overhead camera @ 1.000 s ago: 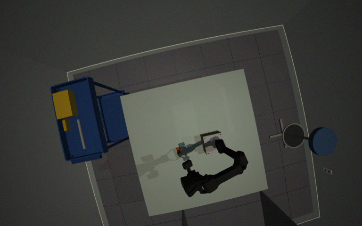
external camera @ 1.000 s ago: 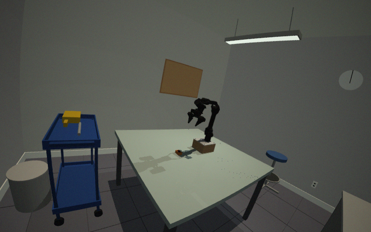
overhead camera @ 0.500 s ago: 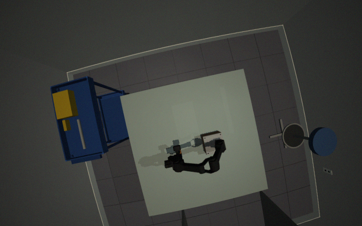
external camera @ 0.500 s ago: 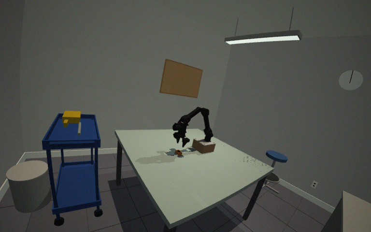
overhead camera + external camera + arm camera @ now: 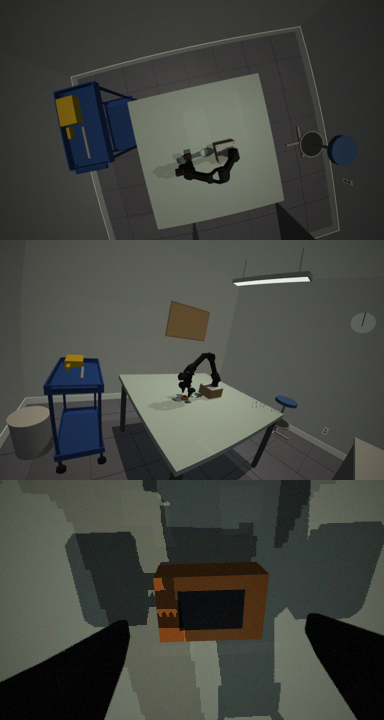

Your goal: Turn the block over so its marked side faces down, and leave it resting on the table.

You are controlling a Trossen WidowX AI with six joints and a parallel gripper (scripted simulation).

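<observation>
My gripper tip is 20 mm above the block.
</observation>
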